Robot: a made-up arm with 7 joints. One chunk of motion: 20 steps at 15 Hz.
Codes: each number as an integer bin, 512 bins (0 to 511) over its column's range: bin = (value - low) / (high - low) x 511, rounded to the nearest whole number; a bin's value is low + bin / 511 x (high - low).
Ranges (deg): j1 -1.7..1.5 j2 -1.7..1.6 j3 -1.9..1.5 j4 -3.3..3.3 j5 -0.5..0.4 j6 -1.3..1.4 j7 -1..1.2
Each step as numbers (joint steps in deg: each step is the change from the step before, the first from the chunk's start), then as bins.
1 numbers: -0.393 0.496 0.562 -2.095 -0.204 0.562 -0.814
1 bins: 209 340 370 93 168 352 43
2 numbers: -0.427 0.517 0.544 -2.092 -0.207 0.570 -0.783
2 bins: 203 343 367 94 166 354 50
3 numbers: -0.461 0.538 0.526 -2.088 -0.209 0.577 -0.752
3 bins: 198 347 365 94 165 355 58
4 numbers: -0.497 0.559 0.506 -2.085 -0.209 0.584 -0.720
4 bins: 192 350 362 94 165 357 65
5 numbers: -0.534 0.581 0.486 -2.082 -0.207 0.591 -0.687
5 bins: 186 353 359 94 166 358 73
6 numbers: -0.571 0.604 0.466 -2.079 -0.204 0.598 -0.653
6 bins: 180 357 356 95 168 359 81
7 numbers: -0.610 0.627 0.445 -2.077 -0.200 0.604 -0.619
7 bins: 174 360 352 95 170 360 88
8 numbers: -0.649 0.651 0.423 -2.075 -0.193 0.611 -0.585
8 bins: 168 364 349 95 174 362 96
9 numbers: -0.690 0.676 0.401 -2.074 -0.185 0.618 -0.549
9 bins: 161 368 346 95 179 363 105
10 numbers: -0.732 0.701 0.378 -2.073 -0.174 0.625 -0.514
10 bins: 155 372 342 95 185 364 113
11 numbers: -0.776 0.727 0.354 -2.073 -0.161 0.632 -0.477
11 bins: 148 376 339 95 192 366 121
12 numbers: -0.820 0.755 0.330 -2.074 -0.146 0.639 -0.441
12 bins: 141 380 335 95 201 367 130
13 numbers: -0.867 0.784 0.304 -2.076 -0.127 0.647 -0.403
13 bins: 133 385 331 95 212 368 139
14 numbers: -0.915 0.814 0.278 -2.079 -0.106 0.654 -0.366
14 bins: 125 389 327 95 224 370 147
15 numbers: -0.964 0.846 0.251 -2.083 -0.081 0.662 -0.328
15 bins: 118 394 323 94 238 371 156
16 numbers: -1.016 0.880 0.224 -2.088 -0.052 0.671 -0.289
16 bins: 109 400 319 94 254 373 165
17 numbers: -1.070 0.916 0.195 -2.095 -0.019 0.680 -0.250
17 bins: 101 405 315 93 273 375 174
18 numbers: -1.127 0.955 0.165 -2.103 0.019 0.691 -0.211
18 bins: 92 411 310 93 295 377 183
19 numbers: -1.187 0.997 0.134 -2.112 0.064 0.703 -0.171
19 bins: 82 418 306 92 320 379 193
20 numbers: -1.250 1.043 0.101 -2.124 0.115 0.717 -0.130
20 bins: 72 425 301 91 349 382 202
